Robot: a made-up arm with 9 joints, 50 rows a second.
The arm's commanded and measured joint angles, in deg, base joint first. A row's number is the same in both.
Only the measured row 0 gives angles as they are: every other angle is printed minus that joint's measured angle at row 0.
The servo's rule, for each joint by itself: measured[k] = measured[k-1] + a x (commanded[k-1-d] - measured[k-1]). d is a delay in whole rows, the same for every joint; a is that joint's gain. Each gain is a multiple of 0.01, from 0.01 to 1. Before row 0 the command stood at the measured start. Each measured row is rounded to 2 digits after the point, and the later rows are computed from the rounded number. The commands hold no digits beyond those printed.
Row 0, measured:
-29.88, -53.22, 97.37, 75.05, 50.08, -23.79, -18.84, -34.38, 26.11
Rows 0 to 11, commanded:
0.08, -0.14, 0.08, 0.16, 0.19, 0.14, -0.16, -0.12, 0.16
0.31, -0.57, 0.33, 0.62, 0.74, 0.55, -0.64, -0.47, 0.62
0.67, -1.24, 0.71, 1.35, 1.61, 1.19, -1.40, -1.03, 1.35
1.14, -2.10, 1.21, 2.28, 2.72, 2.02, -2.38, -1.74, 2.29
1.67, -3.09, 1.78, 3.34, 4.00, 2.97, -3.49, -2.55, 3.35
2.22, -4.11, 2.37, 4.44, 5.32, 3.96, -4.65, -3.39, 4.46
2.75, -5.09, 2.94, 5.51, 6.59, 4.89, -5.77, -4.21, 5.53
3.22, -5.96, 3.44, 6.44, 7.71, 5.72, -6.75, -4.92, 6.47
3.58, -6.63, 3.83, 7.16, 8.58, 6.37, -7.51, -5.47, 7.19
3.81, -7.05, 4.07, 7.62, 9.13, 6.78, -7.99, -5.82, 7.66
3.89, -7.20, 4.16, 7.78, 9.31, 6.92, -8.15, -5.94, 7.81
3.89, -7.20, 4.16, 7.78, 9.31, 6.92, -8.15, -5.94, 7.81
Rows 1 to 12, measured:
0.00, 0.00, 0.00, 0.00, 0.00, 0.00, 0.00, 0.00, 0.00
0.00, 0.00, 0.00, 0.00, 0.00, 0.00, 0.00, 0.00, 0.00
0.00, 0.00, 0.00, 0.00, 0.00, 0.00, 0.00, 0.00, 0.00
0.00, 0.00, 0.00, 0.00, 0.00, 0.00, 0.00, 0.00, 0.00
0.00, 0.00, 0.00, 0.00, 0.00, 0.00, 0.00, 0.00, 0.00
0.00, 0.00, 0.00, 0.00, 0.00, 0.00, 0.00, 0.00, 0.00
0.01, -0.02, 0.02, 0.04, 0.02, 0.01, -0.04, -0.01, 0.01
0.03, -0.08, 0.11, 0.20, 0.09, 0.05, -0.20, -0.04, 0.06
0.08, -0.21, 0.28, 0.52, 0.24, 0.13, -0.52, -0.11, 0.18
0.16, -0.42, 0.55, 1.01, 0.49, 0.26, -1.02, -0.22, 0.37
0.28, -0.71, 0.91, 1.66, 0.84, 0.45, -1.69, -0.38, 0.64
0.44, -1.08, 1.33, 2.44, 1.29, 0.70, -2.49, -0.59, 0.98
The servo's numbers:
d 6
a 0.08 0.11 0.29 0.28 0.10 0.07 0.27 0.07 0.09

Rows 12 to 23, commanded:
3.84, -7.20, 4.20, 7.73, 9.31, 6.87, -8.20, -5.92, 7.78
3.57, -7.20, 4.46, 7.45, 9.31, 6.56, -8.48, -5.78, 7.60
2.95, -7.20, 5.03, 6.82, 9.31, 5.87, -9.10, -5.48, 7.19
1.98, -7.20, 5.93, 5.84, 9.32, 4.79, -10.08, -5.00, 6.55
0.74, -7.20, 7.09, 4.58, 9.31, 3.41, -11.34, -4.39, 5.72
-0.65, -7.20, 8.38, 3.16, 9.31, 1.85, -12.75, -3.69, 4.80
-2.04, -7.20, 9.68, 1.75, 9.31, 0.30, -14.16, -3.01, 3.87
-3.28, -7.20, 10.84, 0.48, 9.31, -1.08, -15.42, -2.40, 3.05
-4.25, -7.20, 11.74, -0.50, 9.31, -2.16, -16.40, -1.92, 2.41
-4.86, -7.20, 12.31, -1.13, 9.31, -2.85, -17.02, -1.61, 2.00
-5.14, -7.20, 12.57, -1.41, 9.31, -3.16, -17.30, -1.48, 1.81
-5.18, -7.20, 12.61, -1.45, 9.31, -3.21, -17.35, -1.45, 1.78
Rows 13 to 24, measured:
0.62, -1.52, 1.80, 3.30, 1.82, 0.99, -3.38, -0.84, 1.39
0.83, -2.01, 2.28, 4.18, 2.41, 1.32, -4.29, -1.13, 1.85
1.05, -2.52, 2.73, 5.01, 3.03, 1.67, -5.16, -1.43, 2.33
1.27, -3.02, 3.12, 5.74, 3.64, 2.03, -5.92, -1.74, 2.81
1.48, -3.48, 3.42, 6.31, 4.21, 2.37, -6.52, -2.03, 3.26
1.67, -3.89, 3.63, 6.72, 4.72, 2.69, -6.96, -2.30, 3.67
1.84, -4.25, 3.80, 7.00, 5.18, 2.98, -7.29, -2.55, 4.04
1.98, -4.57, 3.99, 7.13, 5.59, 3.23, -7.61, -2.78, 4.36
2.06, -4.86, 4.29, 7.04, 5.96, 3.41, -8.01, -2.97, 4.61
2.05, -5.12, 4.77, 6.70, 6.30, 3.51, -8.57, -3.11, 4.78
1.95, -5.35, 5.44, 6.11, 6.60, 3.50, -9.32, -3.20, 4.86
1.74, -5.55, 6.29, 5.28, 6.87, 3.38, -10.25, -3.23, 4.85

